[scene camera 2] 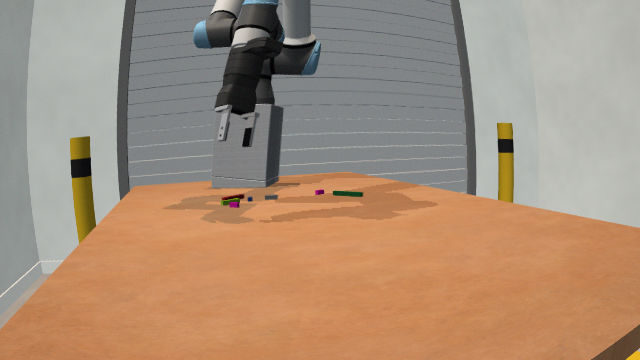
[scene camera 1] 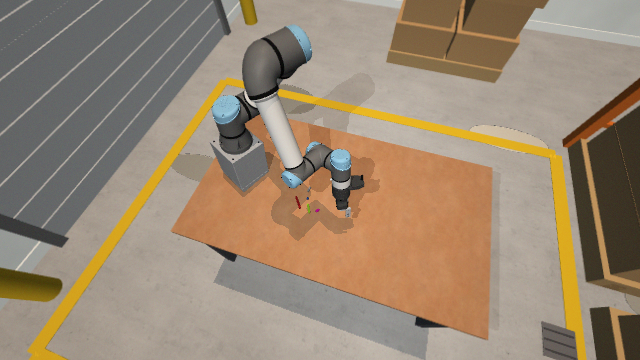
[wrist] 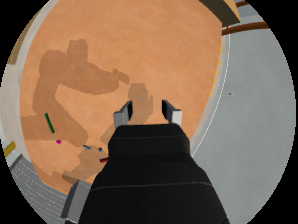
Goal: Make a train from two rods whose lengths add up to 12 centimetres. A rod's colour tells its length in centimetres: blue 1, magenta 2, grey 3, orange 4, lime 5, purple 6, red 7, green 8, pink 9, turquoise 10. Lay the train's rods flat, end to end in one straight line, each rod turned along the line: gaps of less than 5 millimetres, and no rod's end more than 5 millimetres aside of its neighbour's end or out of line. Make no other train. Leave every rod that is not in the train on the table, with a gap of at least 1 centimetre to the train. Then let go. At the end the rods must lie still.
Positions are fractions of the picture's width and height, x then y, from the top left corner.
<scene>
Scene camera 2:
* my gripper: 0.37, 0.40
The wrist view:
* my gripper: 0.49, 0.48
</scene>
